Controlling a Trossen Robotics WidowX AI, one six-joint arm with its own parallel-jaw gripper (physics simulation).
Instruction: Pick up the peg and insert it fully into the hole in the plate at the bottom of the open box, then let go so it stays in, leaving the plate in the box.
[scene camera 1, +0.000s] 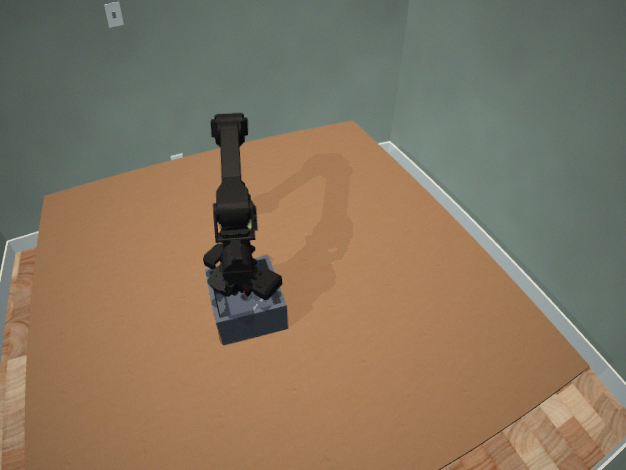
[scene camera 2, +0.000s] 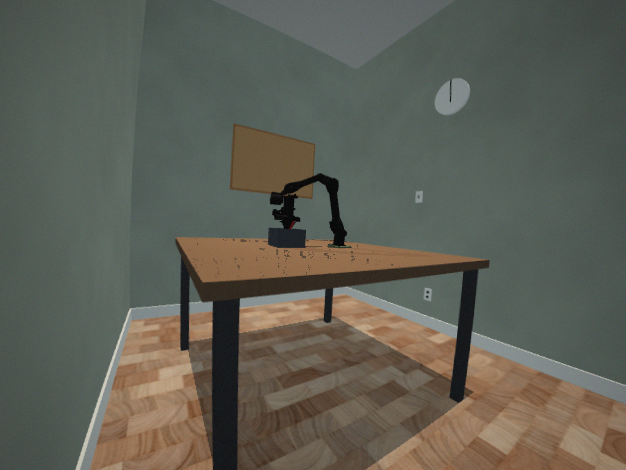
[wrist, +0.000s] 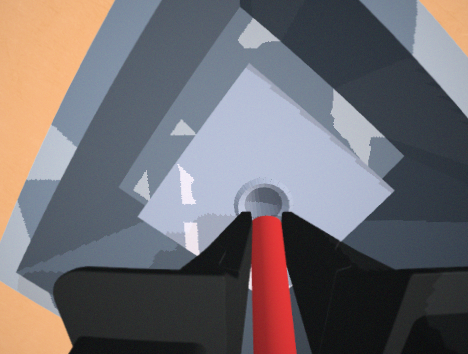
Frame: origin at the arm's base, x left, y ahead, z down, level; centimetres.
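Seen in the pictures: gripper, fingertip midpoint: (scene camera 1: 245, 293) (wrist: 265, 220); arm's base at its link origin: (scene camera 2: 338, 245).
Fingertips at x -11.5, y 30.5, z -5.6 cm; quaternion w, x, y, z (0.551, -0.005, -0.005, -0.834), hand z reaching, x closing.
Note:
Offsets run from my fingertips to a thing's top centre. Level surfaces: height alone.
My gripper (scene camera 1: 244, 290) (scene camera 2: 288, 226) (wrist: 265, 220) points down over the open box and is shut on the red peg @[dy -0.8, dx +1.8, dz -7.4 cm] (scene camera 2: 291, 224) (wrist: 272, 290). In scene camera 2 the peg slants between the fingers, above the box rim. In the wrist view its visible end, level with the fingertips, overlaps the near edge of the round hole (wrist: 265, 199). The pale plate @[dy +0.2, dx -0.3, dz +0.7 cm] (scene camera 1: 237, 306) (wrist: 240, 135) lies on the floor of the blue-grey box @[dy +0.2, dx -0.3, dz -3.0 cm] (scene camera 1: 252, 324) (scene camera 2: 287, 238) (wrist: 142, 100), turned against the wrist view. The height between peg and plate is hard to tell.
The box walls rise around the plate and close to the fingers. The box stands on the brown table top @[dz +6.8 cm] (scene camera 1: 404, 323) (scene camera 2: 353, 263). The arm (scene camera 1: 231, 156) (scene camera 2: 333, 202) reaches over from its base behind the box.

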